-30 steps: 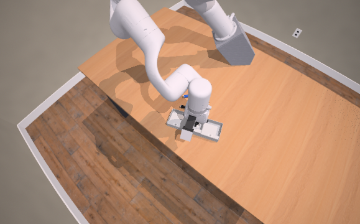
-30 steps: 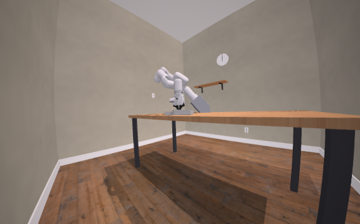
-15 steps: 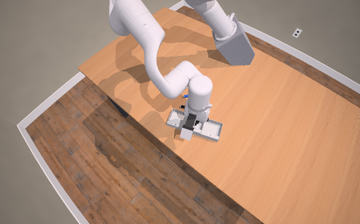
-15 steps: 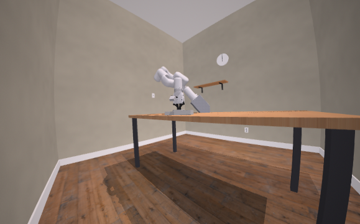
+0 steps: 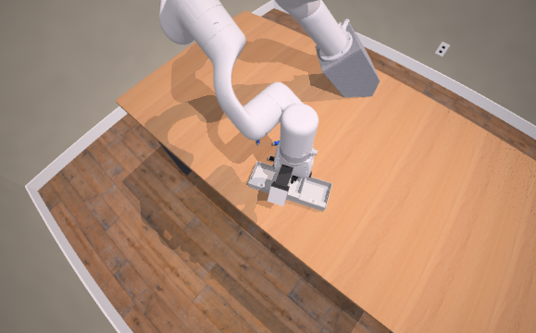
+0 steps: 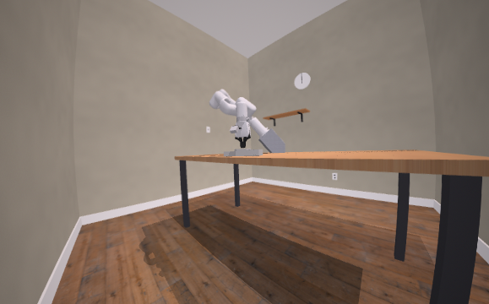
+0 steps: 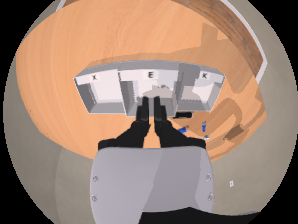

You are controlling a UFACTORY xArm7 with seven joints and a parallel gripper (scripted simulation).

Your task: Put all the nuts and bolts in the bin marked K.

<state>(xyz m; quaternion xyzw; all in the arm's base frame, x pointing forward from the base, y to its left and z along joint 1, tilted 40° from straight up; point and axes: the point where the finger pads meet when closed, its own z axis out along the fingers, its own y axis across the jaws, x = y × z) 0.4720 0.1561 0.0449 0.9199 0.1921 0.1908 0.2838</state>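
Now: hand 50 mm above the bin and 10 mm short of it. The rest, counted from my hand: black bolt (120 mm behind, 70 mm below, 20 mm to the right); then small black part (90 mm to the right, 70 mm below, 50 mm behind); then blue piece (120 mm to the right, 120 mm behind, 70 mm below).
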